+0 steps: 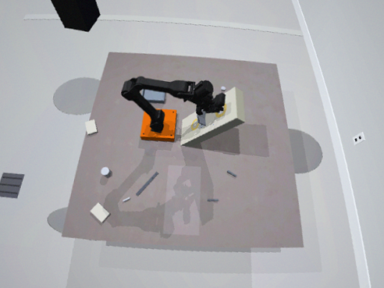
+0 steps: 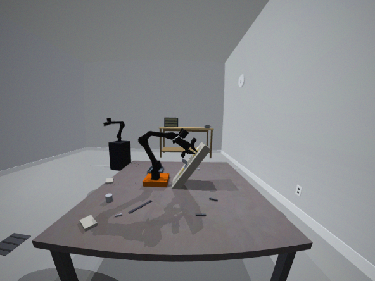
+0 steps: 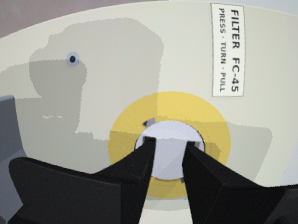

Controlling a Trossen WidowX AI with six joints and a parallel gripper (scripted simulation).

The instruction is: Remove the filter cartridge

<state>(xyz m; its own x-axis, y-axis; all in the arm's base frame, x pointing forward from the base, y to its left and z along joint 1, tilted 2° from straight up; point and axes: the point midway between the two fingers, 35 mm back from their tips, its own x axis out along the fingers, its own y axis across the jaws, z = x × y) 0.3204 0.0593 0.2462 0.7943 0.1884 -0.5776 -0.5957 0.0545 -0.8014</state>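
Right now my gripper tip is 10 mm short of the round white filter cartridge and 10 mm above it. Round my gripper tip: grey-blue tray (460 mm behind, 190 mm to the left, 270 mm below); grey bracket (90 mm behind, 20 mm to the right, 90 mm below).
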